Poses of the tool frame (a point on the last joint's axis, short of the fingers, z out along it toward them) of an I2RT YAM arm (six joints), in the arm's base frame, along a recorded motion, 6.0 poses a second.
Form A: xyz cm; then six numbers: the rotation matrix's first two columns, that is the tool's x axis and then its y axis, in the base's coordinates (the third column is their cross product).
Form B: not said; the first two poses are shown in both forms.
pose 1, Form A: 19.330, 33.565, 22.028, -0.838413, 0.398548, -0.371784, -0.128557, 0.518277, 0.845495
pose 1, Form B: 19.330, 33.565, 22.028, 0.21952, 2.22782, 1.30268
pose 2, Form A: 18.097, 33.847, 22.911, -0.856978, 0.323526, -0.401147, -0.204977, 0.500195, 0.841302
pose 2, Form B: 18.097, 33.847, 22.911, 0.09711, 2.22776, 1.34714
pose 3, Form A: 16.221, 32.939, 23.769, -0.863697, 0.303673, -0.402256, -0.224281, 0.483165, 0.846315
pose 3, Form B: 16.221, 32.939, 23.769, 0.06549, 2.22388, 1.37545
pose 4, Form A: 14.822, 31.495, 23.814, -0.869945, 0.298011, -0.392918, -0.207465, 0.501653, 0.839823
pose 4, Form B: 14.822, 31.495, 23.814, 0.07425, 2.25185, 1.35458
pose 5, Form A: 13.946, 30.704, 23.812, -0.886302, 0.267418, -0.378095, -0.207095, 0.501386, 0.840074
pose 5, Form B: 13.946, 30.704, 23.812, 0.04960, 2.28295, 1.36724
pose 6, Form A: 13.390, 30.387, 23.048, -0.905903, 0.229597, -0.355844, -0.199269, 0.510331, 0.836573
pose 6, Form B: 13.390, 30.387, 23.048, 0.02496, 2.33153, 1.37065
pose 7, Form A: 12.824, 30.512, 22.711, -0.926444, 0.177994, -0.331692, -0.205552, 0.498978, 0.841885
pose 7, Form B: 12.824, 30.512, 22.711, -0.02291, 2.37071, 1.40526
